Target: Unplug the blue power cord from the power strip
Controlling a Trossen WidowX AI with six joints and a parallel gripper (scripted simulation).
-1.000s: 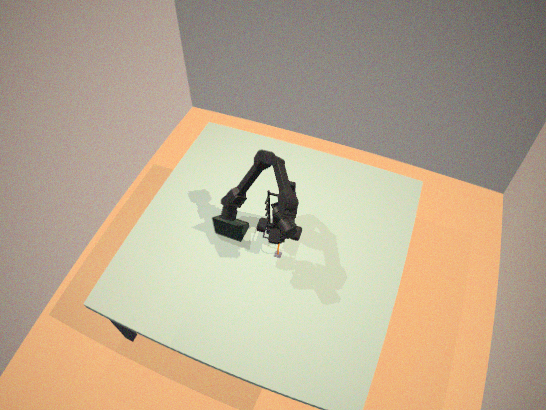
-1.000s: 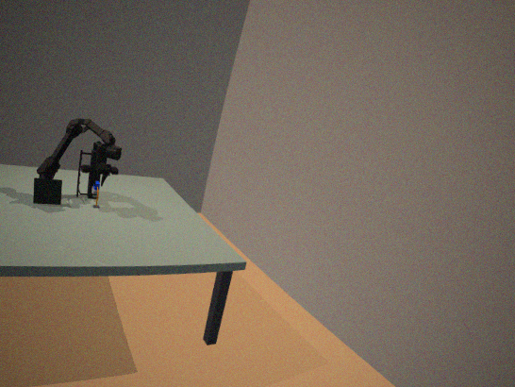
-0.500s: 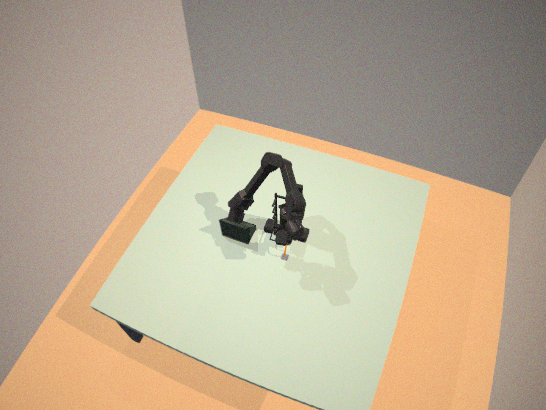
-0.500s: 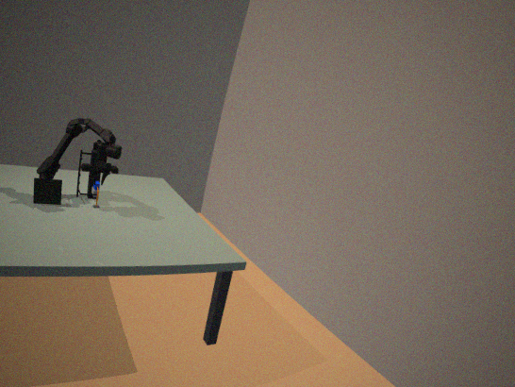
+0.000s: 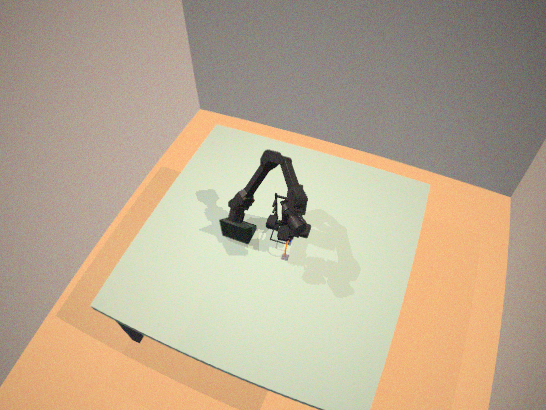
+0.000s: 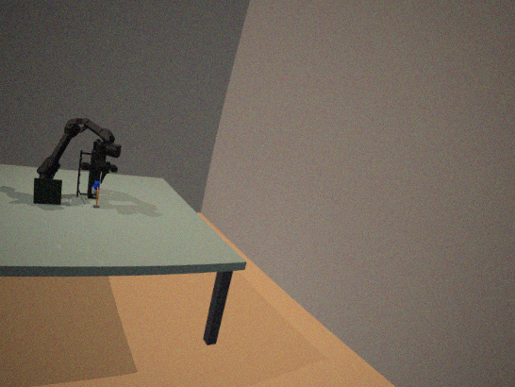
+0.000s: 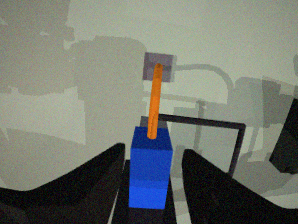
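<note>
Now: gripper tip 4 cm to the right of the blue plug and 1 cm above it. The rest, counted from my gripper tip: grey piece: 4 cm to the right, 11 cm below.
</note>
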